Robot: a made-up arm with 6 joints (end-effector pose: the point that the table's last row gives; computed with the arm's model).
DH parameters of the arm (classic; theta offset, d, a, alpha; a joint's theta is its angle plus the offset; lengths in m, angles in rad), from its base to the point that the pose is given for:
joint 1: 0 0.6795 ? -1.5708
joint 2: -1.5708 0 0.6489 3.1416
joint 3: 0 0 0.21 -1.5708
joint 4: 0 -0.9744 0 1.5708
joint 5: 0 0 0 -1.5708
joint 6: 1.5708 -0.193 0 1.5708
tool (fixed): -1.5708 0 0 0
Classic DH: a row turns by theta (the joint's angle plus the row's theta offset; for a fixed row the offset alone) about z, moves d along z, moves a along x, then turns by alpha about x.
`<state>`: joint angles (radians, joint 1 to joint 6).
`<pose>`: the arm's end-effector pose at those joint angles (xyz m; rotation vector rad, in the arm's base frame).
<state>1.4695 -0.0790 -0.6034 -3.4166 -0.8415 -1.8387</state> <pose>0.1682 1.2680 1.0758 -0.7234 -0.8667 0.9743</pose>
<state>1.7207 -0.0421 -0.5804 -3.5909 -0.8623 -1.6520</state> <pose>-0.1301 1.2879 1.0575 -0.7353 -0.9173 1.0824</pose>
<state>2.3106 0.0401 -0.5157 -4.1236 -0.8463 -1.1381</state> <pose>-0.7984 1.0530 0.9928 -0.9186 -0.9879 1.4099</pose>
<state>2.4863 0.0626 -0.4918 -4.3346 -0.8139 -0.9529</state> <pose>-0.9671 0.9077 0.9670 -1.0265 -1.0092 1.5534</pose>
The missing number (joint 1, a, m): 0.2004
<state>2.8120 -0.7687 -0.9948 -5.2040 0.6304 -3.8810</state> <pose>-0.8934 0.1996 1.1495 0.3068 -2.9727 -0.4358</pose>
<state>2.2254 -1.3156 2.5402 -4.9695 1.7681 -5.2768</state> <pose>0.4430 -0.8778 0.0348 0.0397 0.2729 -2.7868</pose>
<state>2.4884 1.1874 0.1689 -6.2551 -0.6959 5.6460</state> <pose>-1.1610 0.8928 0.0119 -1.5495 1.0318 1.2954</pose>
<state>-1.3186 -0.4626 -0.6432 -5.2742 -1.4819 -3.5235</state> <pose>0.0684 -0.9175 1.1879 -0.7614 2.0853 1.7883</pose>
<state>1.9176 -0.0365 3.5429 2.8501 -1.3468 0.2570</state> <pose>0.2477 -0.5263 0.5433 1.0962 1.3616 -0.5328</pose>
